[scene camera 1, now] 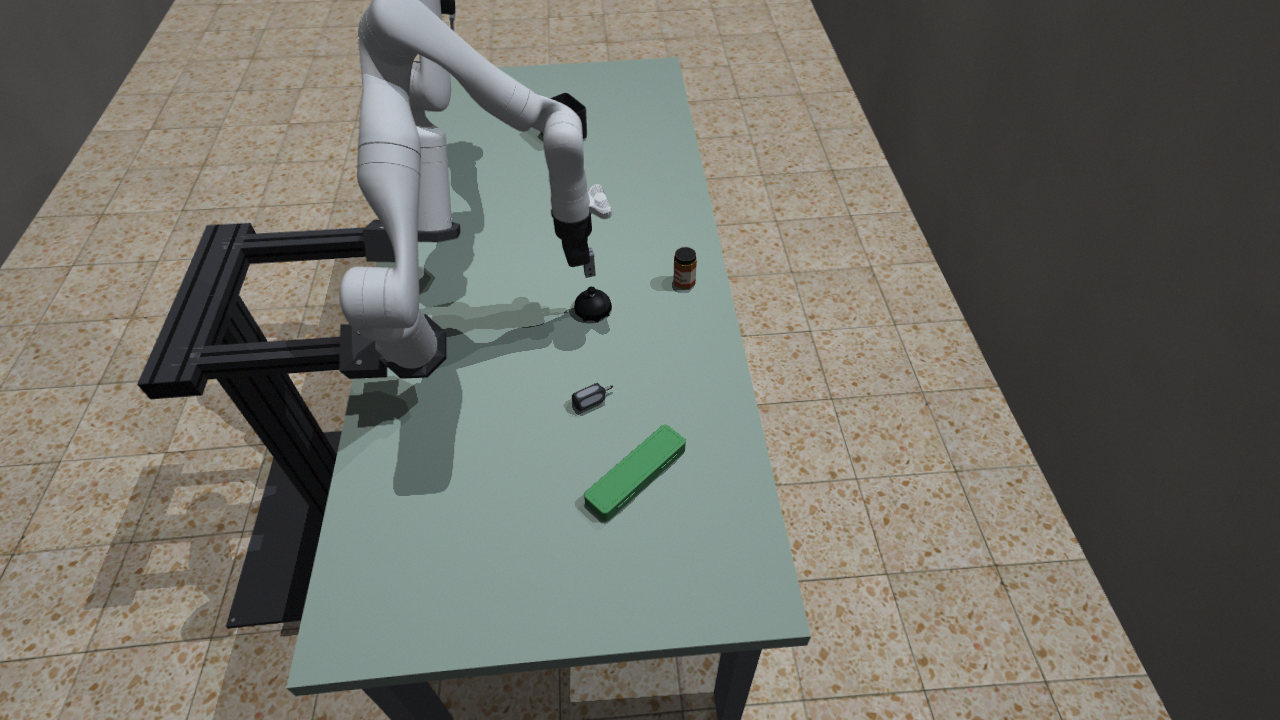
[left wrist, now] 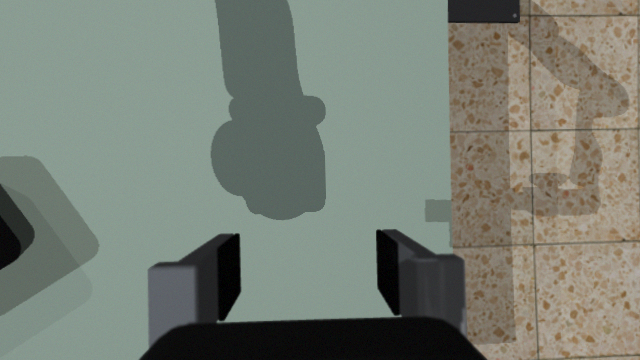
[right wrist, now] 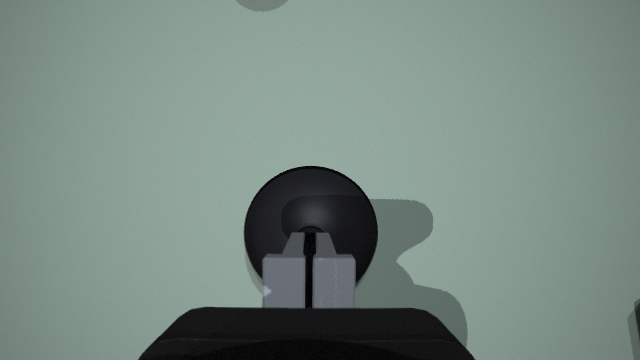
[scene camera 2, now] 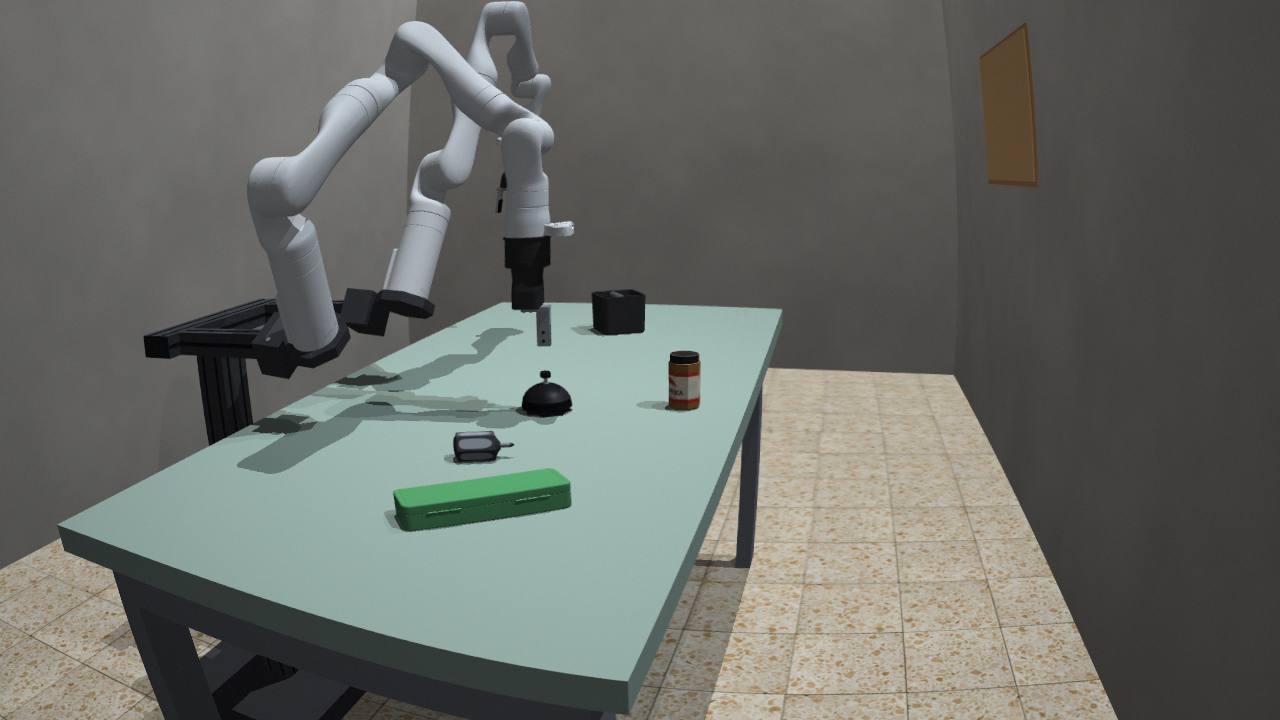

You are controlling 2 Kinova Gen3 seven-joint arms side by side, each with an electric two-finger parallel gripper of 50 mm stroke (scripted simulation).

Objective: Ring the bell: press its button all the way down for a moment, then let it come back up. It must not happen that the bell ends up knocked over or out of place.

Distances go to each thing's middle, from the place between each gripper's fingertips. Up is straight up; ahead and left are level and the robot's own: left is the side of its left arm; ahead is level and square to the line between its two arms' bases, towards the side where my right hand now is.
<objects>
Now: right hand (scene camera 2: 544, 345) 9 cm above the black domed bell (scene camera 2: 547, 399). The rest, counted from my right hand: black box (scene camera 2: 612, 315) 69 cm to the left, 9 cm below, 6 cm behind; then jar (scene camera 2: 684, 366) 22 cm ahead, 8 cm below, 7 cm to the left.
I see the black box 28 cm ahead of my left hand, 27 cm below it and 1 cm to the left of it. The rest, counted from my left hand: black domed bell (68 cm to the right, 33 cm ahead, 27 cm below); then jar (61 cm to the right, 55 cm ahead, 27 cm below).
</objects>
